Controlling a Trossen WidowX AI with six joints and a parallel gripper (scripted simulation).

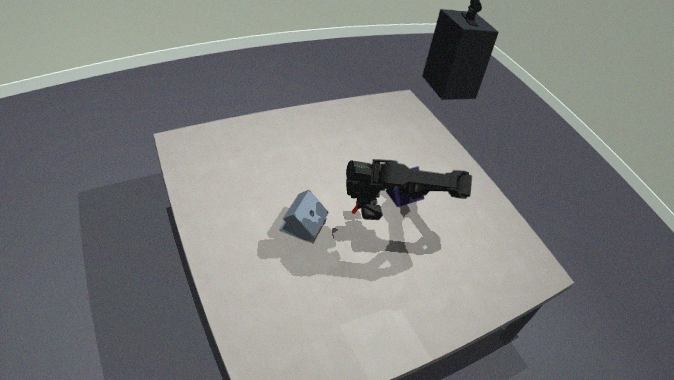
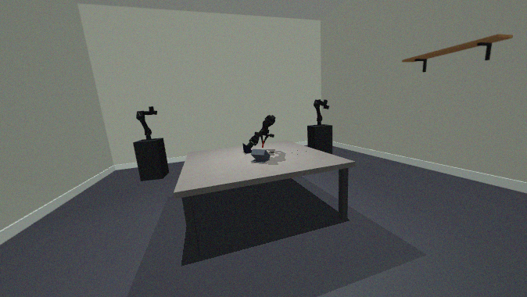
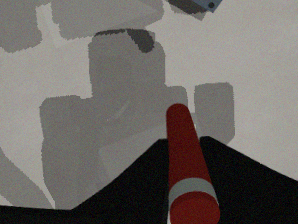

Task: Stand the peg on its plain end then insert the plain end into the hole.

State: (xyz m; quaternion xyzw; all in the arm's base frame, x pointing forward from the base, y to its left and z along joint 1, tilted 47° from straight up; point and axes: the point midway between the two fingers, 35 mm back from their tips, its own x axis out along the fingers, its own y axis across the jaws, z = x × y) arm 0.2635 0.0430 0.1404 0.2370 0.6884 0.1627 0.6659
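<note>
Now: gripper tip 15 cm short of the blue-grey sloped panel, 7 cm above it and 5 cm to the left of it. From my gripper tip the other things lie so: red peg: 2 cm above.
</note>
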